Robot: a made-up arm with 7 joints. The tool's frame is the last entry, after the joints. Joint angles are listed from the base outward. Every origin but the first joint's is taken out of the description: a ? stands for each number. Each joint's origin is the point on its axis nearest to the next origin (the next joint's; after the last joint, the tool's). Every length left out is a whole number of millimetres.
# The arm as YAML. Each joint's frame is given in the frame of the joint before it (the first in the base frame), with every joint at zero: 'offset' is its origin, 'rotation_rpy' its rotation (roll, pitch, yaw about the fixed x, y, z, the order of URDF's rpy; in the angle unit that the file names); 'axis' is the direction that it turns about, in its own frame. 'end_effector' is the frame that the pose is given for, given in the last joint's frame.
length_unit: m
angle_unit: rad
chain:
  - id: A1
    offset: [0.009, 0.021, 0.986]
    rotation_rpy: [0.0, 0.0, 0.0]
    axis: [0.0, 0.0, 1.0]
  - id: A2
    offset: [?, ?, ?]
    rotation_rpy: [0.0, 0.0, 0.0]
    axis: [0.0, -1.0, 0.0]
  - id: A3
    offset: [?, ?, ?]
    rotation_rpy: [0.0, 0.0, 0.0]
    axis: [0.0, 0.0, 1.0]
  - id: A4
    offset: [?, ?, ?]
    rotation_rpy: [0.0, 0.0, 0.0]
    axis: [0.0, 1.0, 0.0]
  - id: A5
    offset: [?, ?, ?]
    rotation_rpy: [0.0, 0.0, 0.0]
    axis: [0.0, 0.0, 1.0]
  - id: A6
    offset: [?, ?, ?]
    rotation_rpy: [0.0, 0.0, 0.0]
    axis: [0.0, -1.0, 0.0]
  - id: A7
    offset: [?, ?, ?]
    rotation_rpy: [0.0, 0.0, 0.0]
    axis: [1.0, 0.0, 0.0]
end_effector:
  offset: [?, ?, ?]
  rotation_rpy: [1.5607, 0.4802, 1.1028]
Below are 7 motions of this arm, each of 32 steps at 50 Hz.
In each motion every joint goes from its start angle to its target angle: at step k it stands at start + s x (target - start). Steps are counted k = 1, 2, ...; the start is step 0. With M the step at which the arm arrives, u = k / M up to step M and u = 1 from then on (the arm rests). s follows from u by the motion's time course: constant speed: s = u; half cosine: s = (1 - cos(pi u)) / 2; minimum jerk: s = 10 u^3 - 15 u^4 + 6 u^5.
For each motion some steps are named. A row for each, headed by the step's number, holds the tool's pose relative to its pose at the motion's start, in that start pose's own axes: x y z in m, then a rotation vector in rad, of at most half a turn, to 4 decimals.
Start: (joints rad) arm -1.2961 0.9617 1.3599 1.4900 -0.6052 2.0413 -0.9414
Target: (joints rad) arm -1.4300 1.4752 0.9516 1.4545 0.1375 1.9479 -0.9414
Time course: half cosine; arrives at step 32
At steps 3, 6, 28, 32:
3: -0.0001 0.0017 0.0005 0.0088 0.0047 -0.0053
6: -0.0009 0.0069 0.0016 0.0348 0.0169 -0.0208
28: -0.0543 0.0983 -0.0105 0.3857 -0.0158 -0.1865
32: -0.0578 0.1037 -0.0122 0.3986 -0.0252 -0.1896

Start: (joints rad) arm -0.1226 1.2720 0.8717 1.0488 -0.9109 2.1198 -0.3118
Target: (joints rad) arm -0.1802 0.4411 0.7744 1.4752 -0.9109 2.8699 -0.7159
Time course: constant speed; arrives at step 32
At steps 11, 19, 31, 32:
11: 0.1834 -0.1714 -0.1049 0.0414 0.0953 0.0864
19: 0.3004 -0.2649 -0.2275 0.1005 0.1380 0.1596
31: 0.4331 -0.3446 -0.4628 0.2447 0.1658 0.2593
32: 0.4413 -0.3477 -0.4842 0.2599 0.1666 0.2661

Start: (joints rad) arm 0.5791 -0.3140 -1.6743 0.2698 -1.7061 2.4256 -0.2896
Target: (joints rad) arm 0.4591 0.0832 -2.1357 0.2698 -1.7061 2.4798 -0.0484
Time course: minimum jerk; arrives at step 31
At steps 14, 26, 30, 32:
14: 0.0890 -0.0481 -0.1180 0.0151 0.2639 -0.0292
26: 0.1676 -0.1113 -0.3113 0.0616 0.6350 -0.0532
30: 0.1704 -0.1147 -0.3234 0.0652 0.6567 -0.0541
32: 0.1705 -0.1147 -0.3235 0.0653 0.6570 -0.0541

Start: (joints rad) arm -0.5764 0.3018 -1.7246 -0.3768 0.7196 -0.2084 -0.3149
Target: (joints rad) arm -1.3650 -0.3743 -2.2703 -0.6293 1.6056 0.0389 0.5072
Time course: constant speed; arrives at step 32
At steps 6, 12, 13, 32:
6: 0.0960 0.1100 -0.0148 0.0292 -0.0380 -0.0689
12: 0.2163 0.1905 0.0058 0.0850 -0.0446 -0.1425
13: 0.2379 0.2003 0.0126 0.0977 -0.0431 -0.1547
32: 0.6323 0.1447 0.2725 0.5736 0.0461 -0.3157

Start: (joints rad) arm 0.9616 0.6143 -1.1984 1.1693 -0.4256 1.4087 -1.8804
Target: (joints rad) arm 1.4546 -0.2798 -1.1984 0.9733 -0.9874 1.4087 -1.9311
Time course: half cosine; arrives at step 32
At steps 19, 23, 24, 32:
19: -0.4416 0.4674 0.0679 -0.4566 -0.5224 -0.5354
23: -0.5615 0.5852 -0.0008 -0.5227 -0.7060 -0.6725
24: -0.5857 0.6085 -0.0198 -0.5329 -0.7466 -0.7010
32: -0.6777 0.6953 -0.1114 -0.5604 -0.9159 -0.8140

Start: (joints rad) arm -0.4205 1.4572 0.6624 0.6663 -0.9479 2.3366 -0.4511
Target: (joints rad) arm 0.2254 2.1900 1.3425 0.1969 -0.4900 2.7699 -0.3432
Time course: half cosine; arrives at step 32
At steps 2, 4, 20, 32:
2: -0.0099 -0.0013 0.0028 0.0033 -0.0198 0.0055
4: -0.0395 -0.0049 0.0104 0.0125 -0.0783 0.0218
20: -0.6662 -0.0065 -0.0899 -0.0537 -1.3851 0.3542
32: -0.8590 0.0651 -0.2421 -0.2785 -1.9224 0.5097

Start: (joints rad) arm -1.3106 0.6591 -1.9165 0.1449 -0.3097 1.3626 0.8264
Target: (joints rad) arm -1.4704 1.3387 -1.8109 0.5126 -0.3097 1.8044 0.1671
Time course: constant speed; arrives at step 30
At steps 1, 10, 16, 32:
1: -0.0171 -0.0051 0.0144 -0.0033 -0.0200 -0.0120
10: -0.1838 -0.0571 0.1210 -0.0227 -0.1972 -0.1187
16: -0.3039 -0.0982 0.1676 -0.0254 -0.3127 -0.1875
32: -0.5867 -0.2138 0.1987 -0.0003 -0.5745 -0.3386

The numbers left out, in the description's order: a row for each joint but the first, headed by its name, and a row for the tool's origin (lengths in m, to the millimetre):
A2: -0.018 -0.088 0.0
A3: 0.018 0.0 0.479
A4: 0.05 0.061 0.0
A5: -0.048 0.0 0.359
A6: -0.003 -0.1 0.0
A7: 0.036 0.0 0.128
tool: 0.0 -0.004 -0.025

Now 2 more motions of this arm.
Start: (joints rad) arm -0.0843 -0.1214 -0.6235 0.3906 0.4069 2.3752 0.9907
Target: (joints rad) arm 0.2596 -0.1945 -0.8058 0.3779 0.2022 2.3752 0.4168
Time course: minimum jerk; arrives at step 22
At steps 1, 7, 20, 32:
1: 0.0000 -0.0001 0.0000 -0.0001 0.0000 -0.0005
7: 0.0042 -0.0197 -0.0035 -0.0208 -0.0034 -0.1058
20: 0.0418 -0.0966 -0.0268 -0.1454 0.0299 -0.5422
32: 0.0422 -0.0971 -0.0270 -0.1467 0.0304 -0.5456

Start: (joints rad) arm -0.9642 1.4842 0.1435 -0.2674 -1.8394 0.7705 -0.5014
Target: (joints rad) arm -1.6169 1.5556 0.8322 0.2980 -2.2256 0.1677 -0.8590
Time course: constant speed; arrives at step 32
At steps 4, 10, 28, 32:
4: -0.0512 0.0285 -0.0261 -0.0823 0.0256 -0.0297
10: -0.1345 0.0651 -0.0818 -0.2165 0.0358 -0.0792
28: -0.4003 0.0807 -0.3590 -0.6213 -0.1393 -0.2450
32: -0.4537 0.0569 -0.4374 -0.6985 -0.2157 -0.2798

